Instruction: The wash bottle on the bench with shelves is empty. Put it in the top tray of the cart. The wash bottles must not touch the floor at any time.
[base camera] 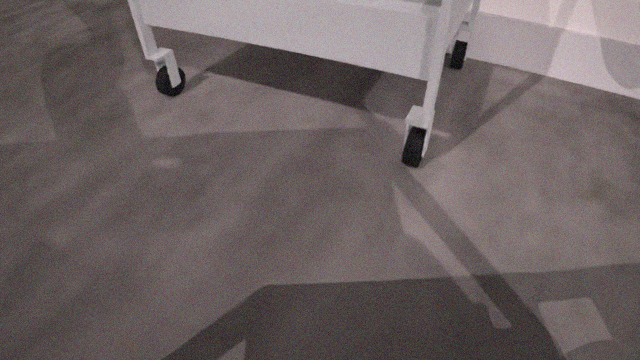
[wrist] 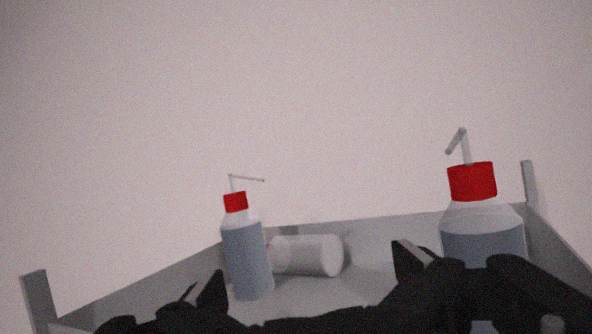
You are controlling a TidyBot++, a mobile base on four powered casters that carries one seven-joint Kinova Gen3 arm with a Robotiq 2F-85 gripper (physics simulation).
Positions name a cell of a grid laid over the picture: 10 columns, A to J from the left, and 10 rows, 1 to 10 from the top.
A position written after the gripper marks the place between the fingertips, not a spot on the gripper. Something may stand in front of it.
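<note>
The gripper (wrist: F9) is visible, and so is a wash bottle (wrist: F8), though that bottle is out of frame in the base camera view. There's also a cart (base camera: G2).
</note>
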